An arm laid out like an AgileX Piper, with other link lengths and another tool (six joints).
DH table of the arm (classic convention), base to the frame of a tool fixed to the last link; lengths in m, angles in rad. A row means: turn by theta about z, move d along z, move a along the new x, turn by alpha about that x. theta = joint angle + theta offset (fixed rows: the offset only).
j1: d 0.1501; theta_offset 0; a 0; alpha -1.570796
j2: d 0; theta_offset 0.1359; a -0.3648; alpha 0
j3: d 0; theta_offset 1.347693; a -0.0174; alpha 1.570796
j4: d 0.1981; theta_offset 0; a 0; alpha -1.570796
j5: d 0; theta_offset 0; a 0; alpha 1.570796
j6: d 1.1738; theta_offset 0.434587; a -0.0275; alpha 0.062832
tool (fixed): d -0.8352; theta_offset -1.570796; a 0; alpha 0
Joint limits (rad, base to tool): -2.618..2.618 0..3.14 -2.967..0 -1.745..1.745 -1.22..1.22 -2.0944..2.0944
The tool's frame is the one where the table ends.
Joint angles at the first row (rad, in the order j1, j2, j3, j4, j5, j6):
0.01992 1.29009 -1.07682 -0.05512 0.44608 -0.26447
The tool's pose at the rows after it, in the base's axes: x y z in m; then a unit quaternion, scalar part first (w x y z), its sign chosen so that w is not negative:
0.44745, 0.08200, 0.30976, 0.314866, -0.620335, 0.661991, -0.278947
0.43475, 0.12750, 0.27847, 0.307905, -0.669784, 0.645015, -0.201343
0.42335, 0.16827, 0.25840, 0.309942, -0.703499, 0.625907, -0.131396
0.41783, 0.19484, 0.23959, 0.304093, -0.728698, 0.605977, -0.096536
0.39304, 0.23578, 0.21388, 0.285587, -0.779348, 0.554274, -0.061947
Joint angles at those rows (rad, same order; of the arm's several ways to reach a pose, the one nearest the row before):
0.01993 1.35903 -1.11912 0.13212 0.54814 -0.45961
0.01993 1.43110 -1.16033 0.33056 0.66884 -0.66035
0.02410 1.50400 -1.19272 0.47783 0.76325 -0.79802
0.05575 1.56418 -1.20404 0.52673 0.78867 -0.86057
0.14096 1.62328 -1.21470 0.53397 0.82344 -0.92887

